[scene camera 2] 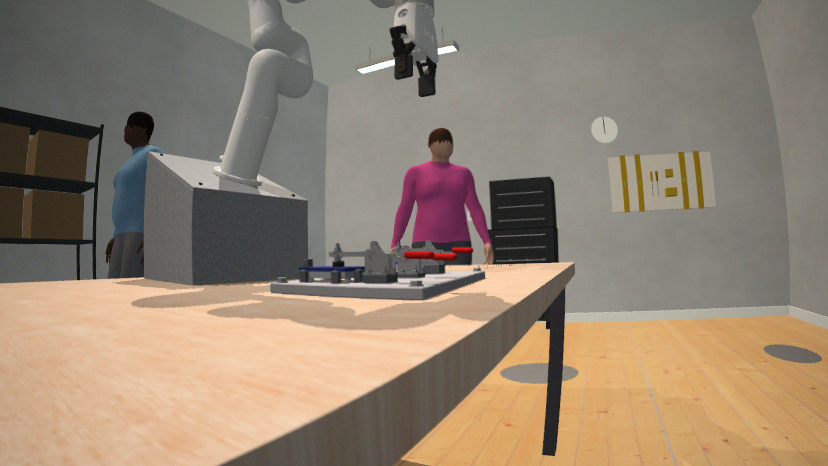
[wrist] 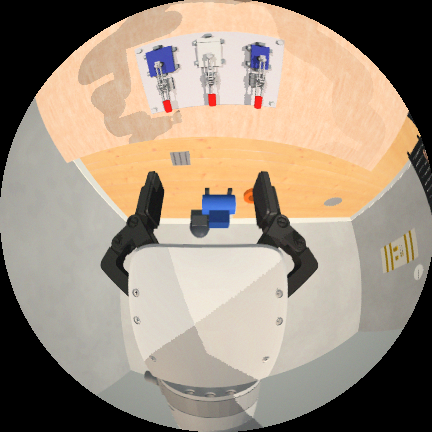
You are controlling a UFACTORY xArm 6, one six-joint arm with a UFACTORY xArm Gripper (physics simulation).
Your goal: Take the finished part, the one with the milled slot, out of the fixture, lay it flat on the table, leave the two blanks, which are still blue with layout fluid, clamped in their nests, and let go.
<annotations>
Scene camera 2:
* my gripper: 416,87
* fixture plate: 434,284
</annotations>
